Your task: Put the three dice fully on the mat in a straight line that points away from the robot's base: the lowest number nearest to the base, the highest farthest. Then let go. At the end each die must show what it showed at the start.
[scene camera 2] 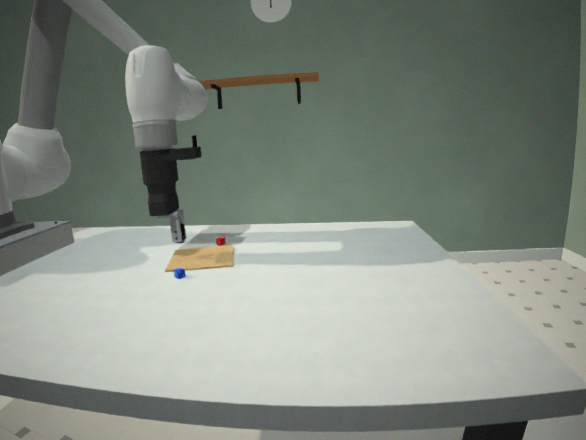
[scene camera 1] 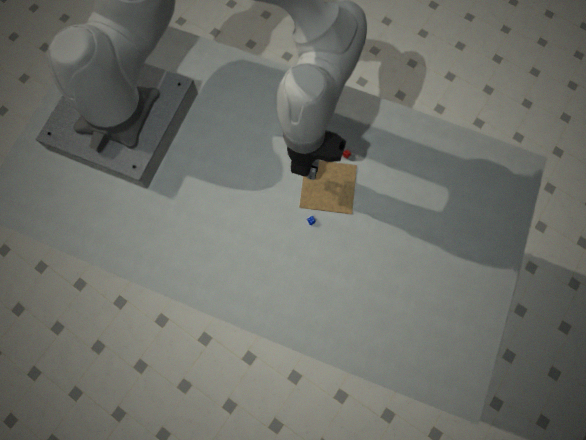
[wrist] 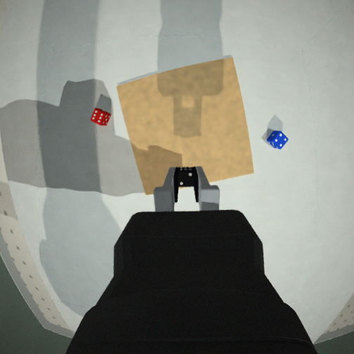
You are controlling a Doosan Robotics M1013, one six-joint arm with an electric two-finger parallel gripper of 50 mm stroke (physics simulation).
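Frame: origin at the arm's base, x ahead, y left, z up, level; millimetres.
Where they show: gripper, fingertip midpoint: (scene camera 2: 179, 240) (scene camera 1: 312, 174); arm's base, link origin: (scene camera 1: 117, 111).
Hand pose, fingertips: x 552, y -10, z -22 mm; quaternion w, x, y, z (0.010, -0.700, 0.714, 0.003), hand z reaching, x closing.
Note:
Each offset is from my fingertips to the centre of the thing. Level surfaces: height alone.
My gripper (scene camera 1: 313, 173) (scene camera 2: 178, 239) (wrist: 185, 177) is shut on a black die (wrist: 185, 178) with white pips; two pips show on its upward face. It is held above the table, near the mat's edge on the base side. The tan square mat @[48 mm ahead, 4 mm right, 41 mm down] (scene camera 1: 327, 192) (scene camera 2: 202, 259) (wrist: 210, 110) lies flat, with no die on it. A red die @[71 mm ahead, 99 mm left, 35 mm down] (scene camera 1: 347, 154) (scene camera 2: 221, 241) (wrist: 100, 117) lies off the mat's far side in scene camera 2; its large visible face shows six pips. A blue die @[32 mm ahead, 111 mm right, 35 mm down] (scene camera 1: 311, 220) (scene camera 2: 179, 273) (wrist: 277, 139) lies off the opposite side, its upper face seemingly showing four.
The robot's base plate (scene camera 1: 165, 120) (scene camera 2: 45, 245) stands at the left of the table @[43 mm down] (scene camera 1: 280, 280) (scene camera 2: 300, 325). Arm shadows cross the mat and the table. A wall shelf (scene camera 2: 260, 80) and a round clock (scene camera 2: 270, 10) are on the wall behind.

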